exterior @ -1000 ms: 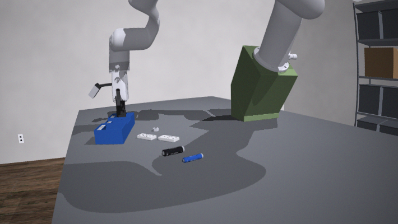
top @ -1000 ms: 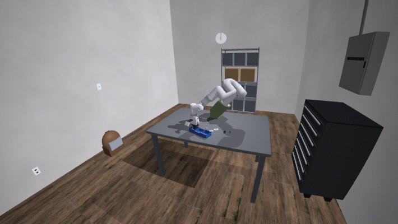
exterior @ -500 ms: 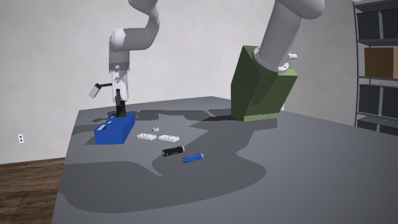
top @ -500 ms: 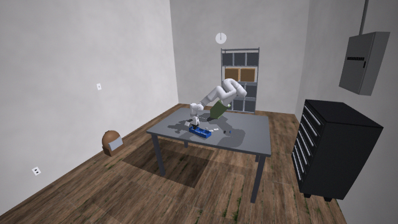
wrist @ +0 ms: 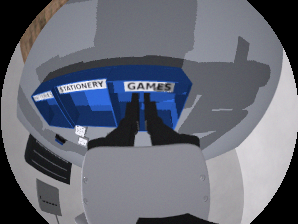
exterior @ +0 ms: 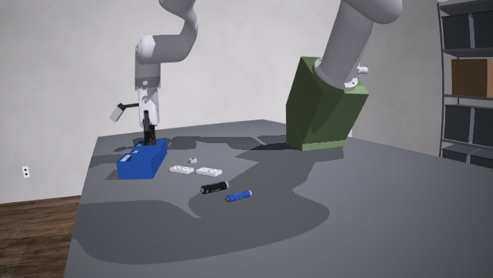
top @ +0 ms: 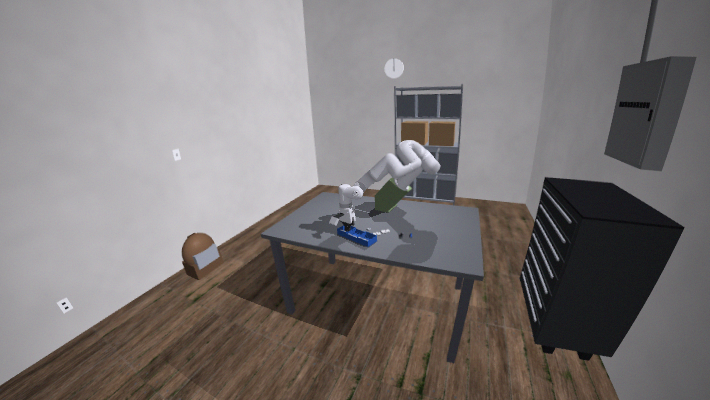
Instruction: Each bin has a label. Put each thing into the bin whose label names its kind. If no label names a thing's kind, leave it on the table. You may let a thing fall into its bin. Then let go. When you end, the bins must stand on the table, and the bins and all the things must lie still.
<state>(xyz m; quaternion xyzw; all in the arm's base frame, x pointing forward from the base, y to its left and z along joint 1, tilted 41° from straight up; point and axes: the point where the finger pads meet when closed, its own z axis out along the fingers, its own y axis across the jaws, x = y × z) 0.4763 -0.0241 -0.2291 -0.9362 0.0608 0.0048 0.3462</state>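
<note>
Now: the blue bin 7 cm to the left of my hand, 2 cm below it and 2 cm ahead of it. From my hand the other things lie so: white dotted piece 21 cm to the left, 13 cm behind, 3 cm below; then small nut 11 cm behind, 9 cm to the left, 3 cm below; then white domino 17 cm to the left, 7 cm behind, 3 cm below.
</note>
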